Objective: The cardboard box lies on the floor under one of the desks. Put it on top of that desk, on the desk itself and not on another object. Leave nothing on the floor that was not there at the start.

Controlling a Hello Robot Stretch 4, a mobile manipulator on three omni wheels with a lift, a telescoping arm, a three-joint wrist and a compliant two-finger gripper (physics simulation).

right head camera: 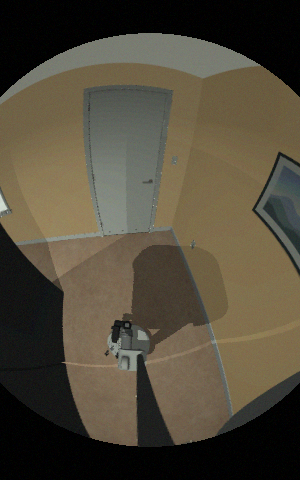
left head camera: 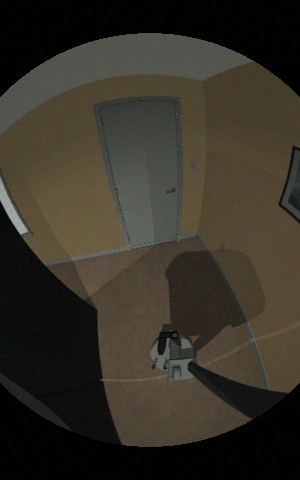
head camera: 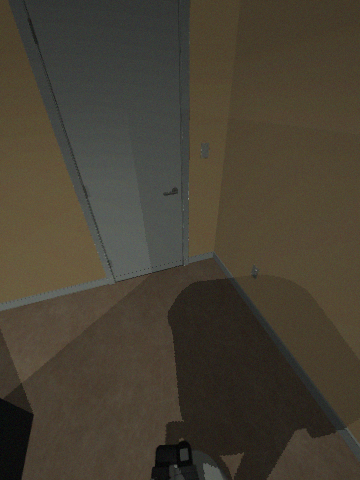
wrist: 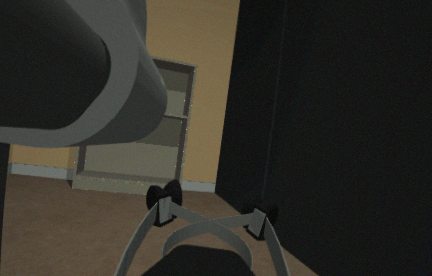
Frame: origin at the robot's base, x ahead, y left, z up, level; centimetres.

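Seen in the pictures: gripper, fingertip midpoint: point(right head camera: 111, 357) point(left head camera: 158, 369) point(wrist: 212, 200).
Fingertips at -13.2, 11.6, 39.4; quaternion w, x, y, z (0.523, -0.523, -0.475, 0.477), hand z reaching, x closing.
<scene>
A point is followed by its place in that frame, as x, y, z.
My gripper point(wrist: 212, 200) {-13.2, 11.6, 39.4} point(left head camera: 159, 367) {-13.2, 11.6, 39.4} is open, with its two dark fingertips apart and no object between them in the wrist view. In the left head camera view it is low, beside the robot's wrist and above the brown floor. The cardboard box does not show in these views, and no desk top can be made out.
A tall dark panel point(wrist: 330, 125) point(left head camera: 55, 320) {13.0, 84.9, 72.4} point(right head camera: 30, 300) {15.5, 85.4, 58.7} stands close beside the gripper. A grey bookshelf point(wrist: 127, 186) {-181.2, -36.2, 2.6} stands against the far wall. A closed grey door point(head camera: 125, 150) {158.6, 22.2, 125.0} point(left head camera: 142, 175) {158.4, 23.1, 112.7} point(right head camera: 127, 160) {160.1, 15.3, 116.2} is ahead, and a wall point(head camera: 300, 200) {95.2, -75.1, 107.9} runs along the right.
</scene>
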